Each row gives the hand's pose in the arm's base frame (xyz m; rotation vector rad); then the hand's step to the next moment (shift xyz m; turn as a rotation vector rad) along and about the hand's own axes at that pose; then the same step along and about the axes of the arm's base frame.
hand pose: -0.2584 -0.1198 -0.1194 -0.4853 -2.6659 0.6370
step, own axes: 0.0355 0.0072 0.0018 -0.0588 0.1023 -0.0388
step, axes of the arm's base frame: -0.0302 0.0197 0.0042 0.0925 0.0763 -0.0325
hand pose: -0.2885 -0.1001 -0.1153 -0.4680 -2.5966 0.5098
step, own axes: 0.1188 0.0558 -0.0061 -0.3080 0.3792 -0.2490
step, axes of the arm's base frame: -0.0838 0.0983 0.0243 0.4698 0.2750 -0.0655
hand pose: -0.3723 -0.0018 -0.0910 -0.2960 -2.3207 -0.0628
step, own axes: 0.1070 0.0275 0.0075 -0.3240 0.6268 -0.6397
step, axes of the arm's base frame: -0.0705 0.0484 0.0704 0.8140 0.4594 0.1831
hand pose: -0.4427 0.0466 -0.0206 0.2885 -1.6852 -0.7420
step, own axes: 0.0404 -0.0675 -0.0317 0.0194 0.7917 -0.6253
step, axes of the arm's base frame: 0.0060 -0.0843 -0.0069 0.7449 0.3972 0.5527
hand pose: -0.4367 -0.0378 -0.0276 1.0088 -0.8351 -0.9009
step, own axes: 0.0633 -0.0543 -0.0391 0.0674 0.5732 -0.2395
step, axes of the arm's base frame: 0.0473 -0.0587 -0.0529 0.3701 0.1687 0.4744
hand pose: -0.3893 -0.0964 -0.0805 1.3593 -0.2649 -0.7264
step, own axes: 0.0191 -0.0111 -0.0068 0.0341 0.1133 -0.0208
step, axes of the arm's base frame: 0.0148 -0.0067 -0.0164 0.0737 -0.0004 0.0948
